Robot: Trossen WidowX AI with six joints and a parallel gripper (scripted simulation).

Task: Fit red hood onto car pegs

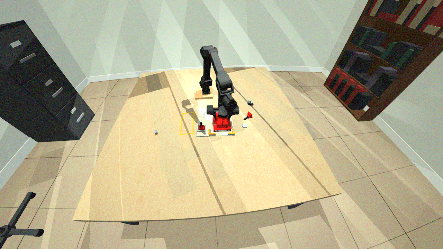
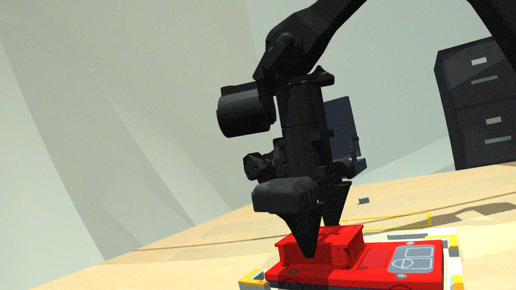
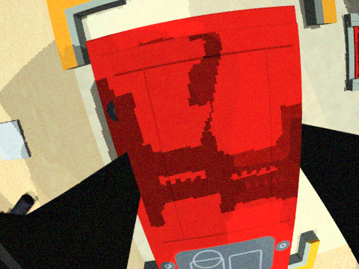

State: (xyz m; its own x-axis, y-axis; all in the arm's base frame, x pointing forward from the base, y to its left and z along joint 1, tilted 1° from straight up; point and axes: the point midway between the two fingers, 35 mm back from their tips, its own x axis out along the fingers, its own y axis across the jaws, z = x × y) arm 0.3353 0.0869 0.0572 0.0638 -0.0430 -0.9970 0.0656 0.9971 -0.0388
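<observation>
My gripper tip is now 10 mm below the red hood. Also, from my gripper tip: grey engine block: 20 mm below; wheel: 230 mm to the left, 190 mm behind, 30 mm below.
</observation>
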